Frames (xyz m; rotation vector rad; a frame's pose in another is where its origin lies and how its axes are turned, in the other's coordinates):
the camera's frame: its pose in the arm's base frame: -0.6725 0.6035 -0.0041 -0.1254 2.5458 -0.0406
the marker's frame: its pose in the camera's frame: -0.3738 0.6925 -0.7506 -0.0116 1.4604 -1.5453
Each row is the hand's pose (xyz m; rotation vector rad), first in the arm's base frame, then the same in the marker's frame.
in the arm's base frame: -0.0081 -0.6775 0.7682 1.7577 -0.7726 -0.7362
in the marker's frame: 1.2592 -1.0621 1.4183 -0.5436 -0.3762 -1.0533
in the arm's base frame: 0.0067 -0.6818 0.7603 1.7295 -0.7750 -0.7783
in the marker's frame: 1.2577 -1.0790 1.4219 -0.5839 -0.3935 -1.0590
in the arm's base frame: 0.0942 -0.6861 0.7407 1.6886 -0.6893 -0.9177
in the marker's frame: 1.2585 -1.1682 1.4119 -0.6739 -0.4335 -1.1602
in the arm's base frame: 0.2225 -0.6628 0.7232 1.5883 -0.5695 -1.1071
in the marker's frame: 1.2520 -1.2919 1.3675 -0.8306 -0.4766 -1.2900
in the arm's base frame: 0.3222 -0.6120 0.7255 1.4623 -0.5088 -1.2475
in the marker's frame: 1.2413 -1.3791 1.2982 -0.9897 -0.5078 -1.3514
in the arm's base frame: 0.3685 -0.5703 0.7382 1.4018 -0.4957 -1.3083
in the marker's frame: 1.2354 -1.4139 1.2453 -1.0630 -0.5281 -1.3652
